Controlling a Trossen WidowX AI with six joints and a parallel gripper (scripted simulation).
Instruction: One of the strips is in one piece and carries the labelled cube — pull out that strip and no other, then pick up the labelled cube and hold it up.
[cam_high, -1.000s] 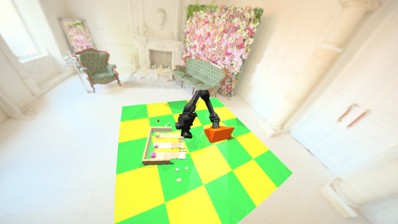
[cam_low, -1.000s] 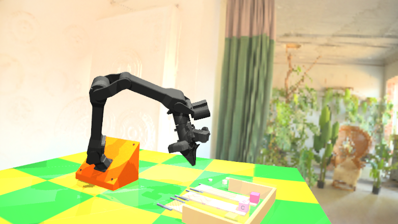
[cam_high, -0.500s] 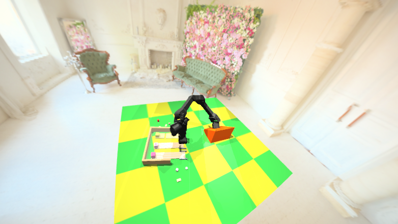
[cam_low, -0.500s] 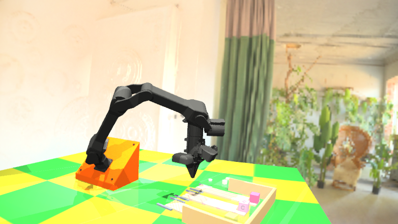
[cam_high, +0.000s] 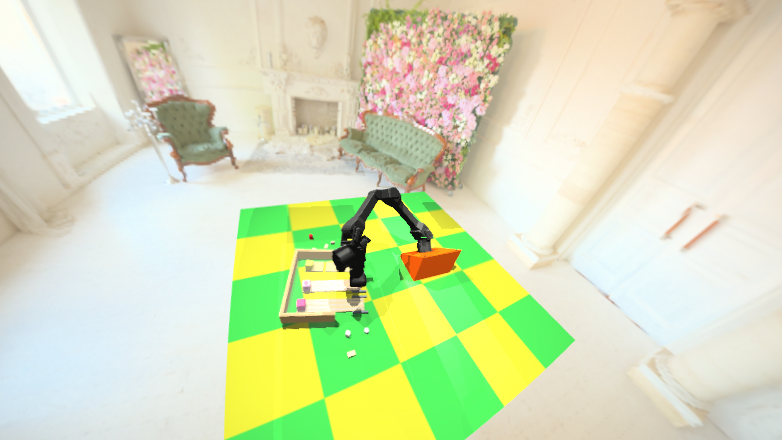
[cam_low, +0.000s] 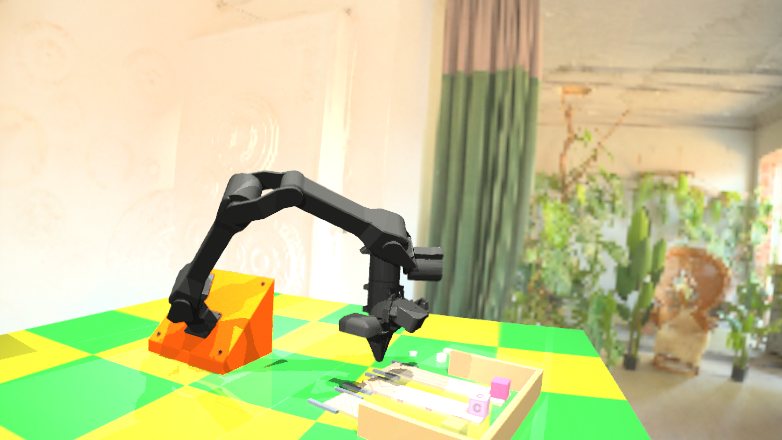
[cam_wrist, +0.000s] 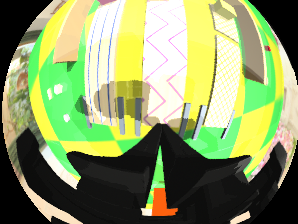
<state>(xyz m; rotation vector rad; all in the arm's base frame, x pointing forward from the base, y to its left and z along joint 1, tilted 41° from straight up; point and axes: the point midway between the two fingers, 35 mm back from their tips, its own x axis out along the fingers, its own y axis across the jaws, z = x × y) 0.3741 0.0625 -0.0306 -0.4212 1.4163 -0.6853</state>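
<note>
Right now my gripper tip is 9 cm short of the strip, 5 cm above it and 2 cm to the left of it. Also, from my gripper tip: red bit (33 cm to the right, 15 cm ahead, 4 cm below); then labelled cube (20 cm ahead, 3 cm to the right, 3 cm below).
</note>
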